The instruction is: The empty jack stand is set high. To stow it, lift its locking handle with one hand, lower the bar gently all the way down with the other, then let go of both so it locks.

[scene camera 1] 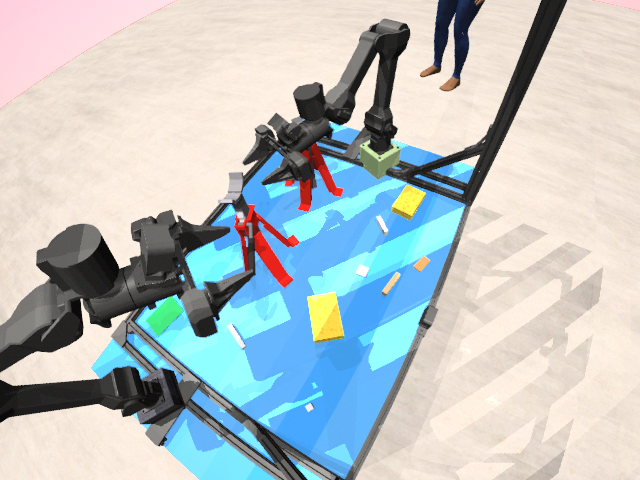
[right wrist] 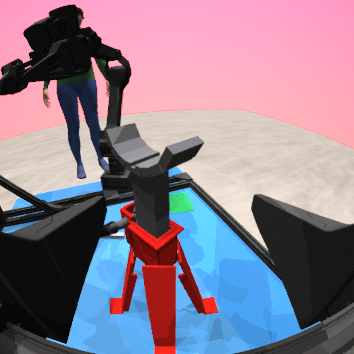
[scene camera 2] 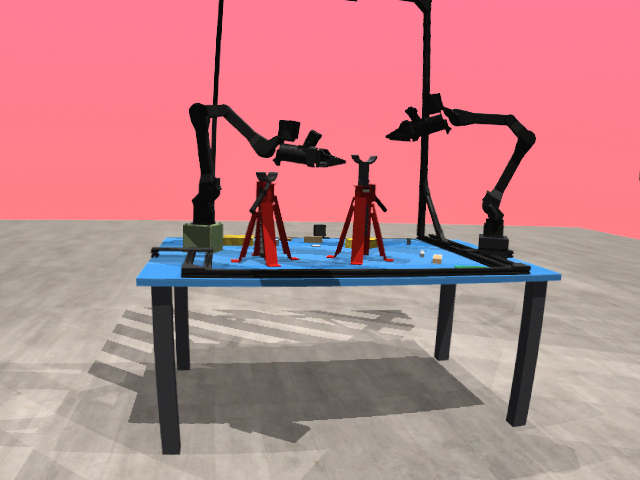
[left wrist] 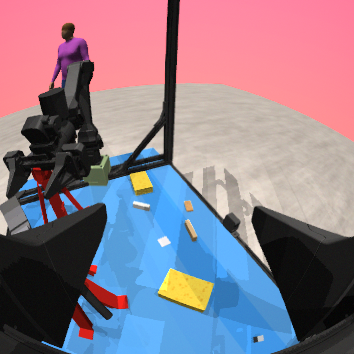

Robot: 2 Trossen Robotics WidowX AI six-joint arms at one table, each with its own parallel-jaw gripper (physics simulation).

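Observation:
The high-set jack stand (scene camera 1: 271, 258) (scene camera 2: 358, 227) (right wrist: 160, 295) is red and upright, its grey bar (scene camera 1: 239, 205) (scene camera 2: 363, 174) (right wrist: 151, 205) raised, with a forked saddle on top. Its dark locking handle (scene camera 1: 251, 253) (scene camera 2: 381, 204) (left wrist: 97, 300) slants down at the side; a finger partly hides it in the right wrist view. My left gripper (scene camera 1: 240, 251) (scene camera 2: 387, 136) (left wrist: 181, 213) is open and empty, higher than the saddle and right of it in scene camera 2. My right gripper (scene camera 1: 254, 173) (scene camera 2: 344, 161) (right wrist: 180, 203) is open and empty, about level with the saddle and left of it there.
A second red jack stand (scene camera 1: 306, 193) (scene camera 2: 268, 222), its saddle low, stands below my right arm. Two yellow sponges (scene camera 1: 325, 317) (scene camera 1: 408, 202), a green flat piece (scene camera 1: 164, 315) (right wrist: 181, 202) and several small blocks lie on the blue table. Dark frame rails (scene camera 2: 310, 272) edge it.

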